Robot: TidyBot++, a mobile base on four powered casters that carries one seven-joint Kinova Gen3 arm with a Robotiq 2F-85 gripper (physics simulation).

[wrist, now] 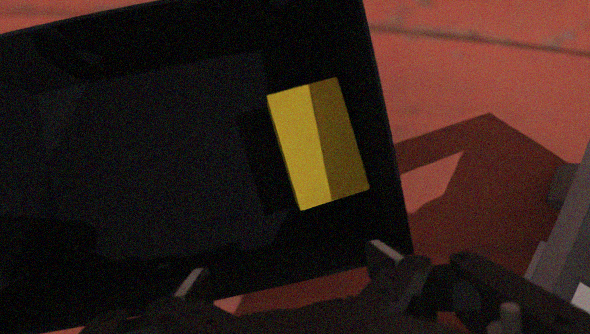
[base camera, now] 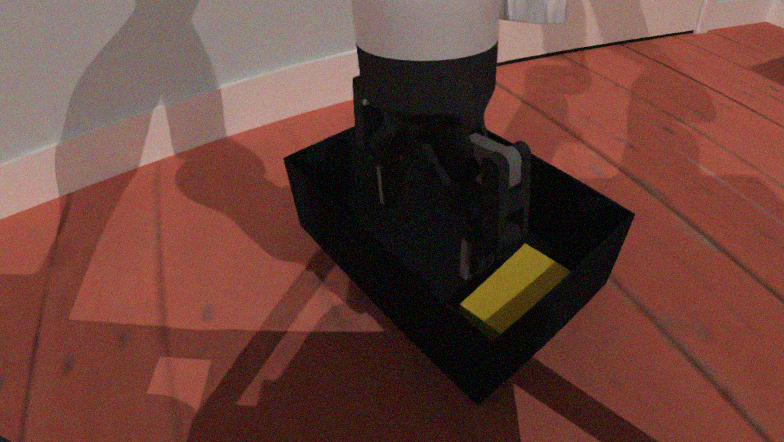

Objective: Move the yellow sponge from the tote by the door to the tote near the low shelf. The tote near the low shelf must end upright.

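Places are measured from the arm's base along level axes (x ahead, y left, z up), in centimetres.
Where they show: gripper, between the fingertips: [wrist: 290,271] [base camera: 430,233].
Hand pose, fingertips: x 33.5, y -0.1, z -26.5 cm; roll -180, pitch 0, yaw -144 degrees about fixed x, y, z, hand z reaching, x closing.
Each offset is from my fingertips to the top centre of the thing. Level surfaces: height alone.
The yellow sponge @[dz -8.3, dx +1.0, dy -8.3 cm] [base camera: 510,286] [wrist: 317,142] lies in a black tote @[dz -3.1, dx +10.2, dy -2.2 cm] [base camera: 395,291] [wrist: 379,125], close to one short end wall. The tote stands upright on the floor near the wall. My gripper [base camera: 422,224] [wrist: 290,271] is open, pointing down, with nothing between its fingers. In the base camera view it overlaps the tote's interior, with one finger just left of the sponge. In the wrist view the fingertips show below the sponge, apart from it. Their exact height over the tote is hard to tell. The tote near the low shelf does not show.
A grey wall [base camera: 285,32] with a pale baseboard [base camera: 285,79] runs behind the tote on the left. A pale panel with a dark line along its bottom stands at the back right. Shadows of the arm fall on the reddish plank floor @[dz -13.1 cm] [base camera: 686,247] [wrist: 475,80].
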